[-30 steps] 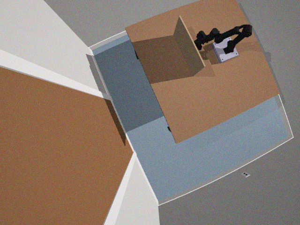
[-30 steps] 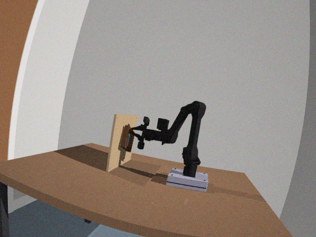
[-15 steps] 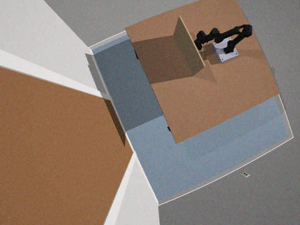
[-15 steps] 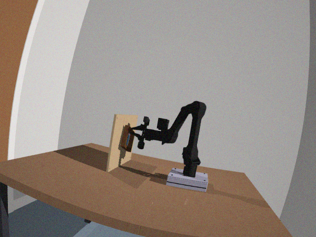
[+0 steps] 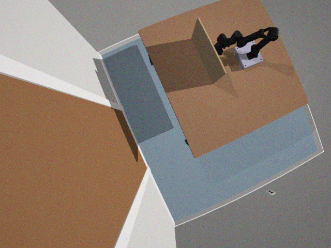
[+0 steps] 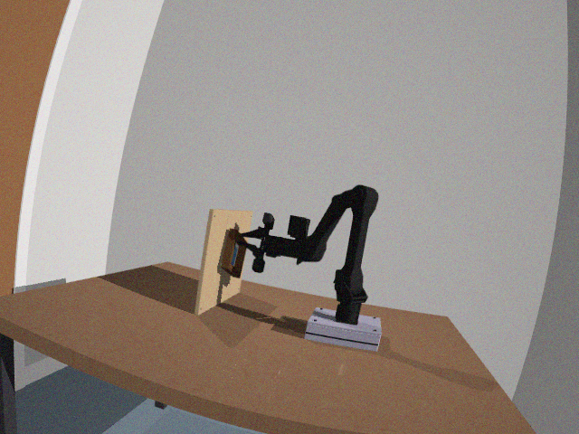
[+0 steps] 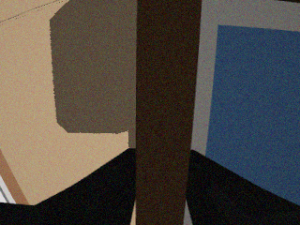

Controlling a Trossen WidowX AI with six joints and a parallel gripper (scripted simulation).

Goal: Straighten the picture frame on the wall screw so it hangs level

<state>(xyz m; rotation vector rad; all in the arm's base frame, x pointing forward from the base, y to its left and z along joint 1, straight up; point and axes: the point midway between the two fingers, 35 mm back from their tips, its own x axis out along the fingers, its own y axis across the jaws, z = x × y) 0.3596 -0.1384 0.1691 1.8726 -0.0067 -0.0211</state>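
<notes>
Now: gripper tip 50 mm above the picture frame, 10 mm to the right of it and 10 mm short of it. From my gripper tip the other things lie so: wall panel (70 mm below, 20 mm ahead).
</notes>
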